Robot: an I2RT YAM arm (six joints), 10 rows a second.
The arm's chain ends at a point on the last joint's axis. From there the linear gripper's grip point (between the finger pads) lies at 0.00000 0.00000 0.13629 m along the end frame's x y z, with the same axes.
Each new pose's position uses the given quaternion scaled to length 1; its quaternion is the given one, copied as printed.
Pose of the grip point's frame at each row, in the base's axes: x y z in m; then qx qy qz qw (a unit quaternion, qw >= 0):
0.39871 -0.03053 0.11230 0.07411 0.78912 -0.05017 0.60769
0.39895 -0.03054 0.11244 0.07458 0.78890 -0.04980 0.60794
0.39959 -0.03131 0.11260 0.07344 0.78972 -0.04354 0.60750
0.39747 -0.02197 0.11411 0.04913 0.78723 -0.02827 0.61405
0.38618 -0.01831 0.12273 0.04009 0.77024 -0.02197 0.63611
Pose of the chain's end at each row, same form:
0.26901 -0.00746 0.14724 0.07411 0.78912 -0.05017 0.60769
0.26923 -0.00747 0.14731 0.07458 0.78890 -0.04980 0.60794
0.26969 -0.00978 0.14778 0.07344 0.78972 -0.04354 0.60750
0.26608 -0.00768 0.14740 0.04913 0.78723 -0.02827 0.61405
0.25287 -0.00675 0.14859 0.04009 0.77024 -0.02197 0.63611

